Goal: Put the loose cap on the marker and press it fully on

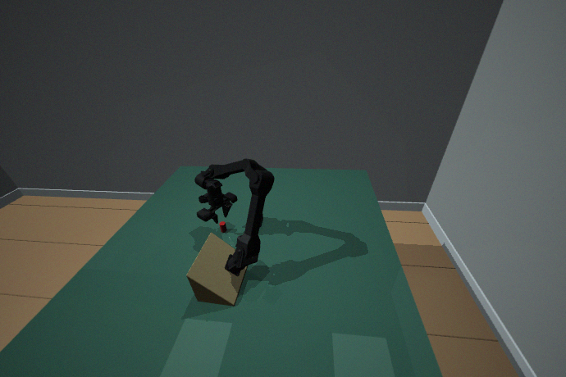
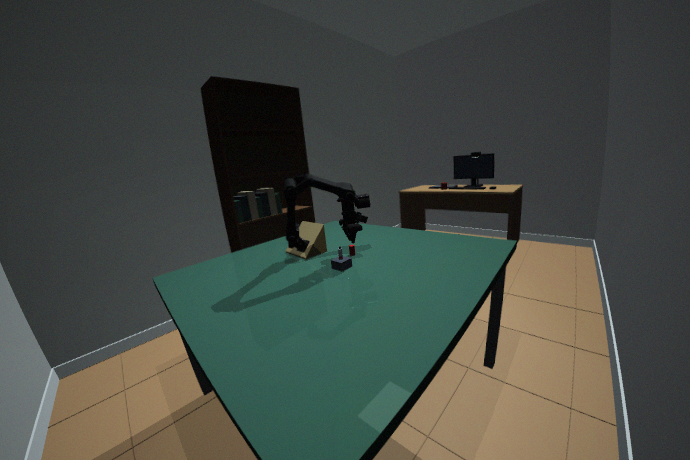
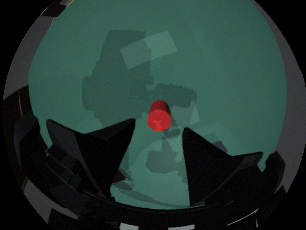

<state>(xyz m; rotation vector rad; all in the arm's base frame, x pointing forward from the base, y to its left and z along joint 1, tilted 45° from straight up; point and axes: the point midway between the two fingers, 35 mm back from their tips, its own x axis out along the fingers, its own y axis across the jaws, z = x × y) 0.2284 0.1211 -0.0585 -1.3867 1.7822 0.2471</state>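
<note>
My gripper tip is now 40 mm above the red cap. The rest, counted from my gripper tip: dark holder block: 140 mm to the right, 70 mm ahead, 50 mm below.
</note>
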